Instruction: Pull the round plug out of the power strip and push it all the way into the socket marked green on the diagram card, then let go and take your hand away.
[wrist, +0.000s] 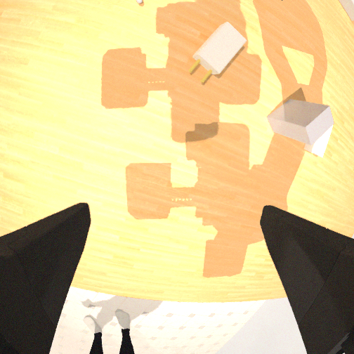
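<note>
My gripper (177, 215) is open, with its two black fingertips wide apart above the wooden table and no object between them. The round plug, the power strip and the socket marked green do not show clearly enough in the wrist view to be named. A white block-shaped plug (220, 48) with two brass prongs lies on the table at the upper middle, beyond the fingertips, its prongs pointing down and left. A pale angular object (301, 121) stands at the right; I cannot tell whether it is the diagram card.
The round-edged wooden table (55, 150) carries broad orange shadows of the arm and gripper. A small white thing (139, 1) is cut off at the top edge. Below the table's edge, two dark legs with pale feet (122, 320) show over a light patterned floor (185, 330).
</note>
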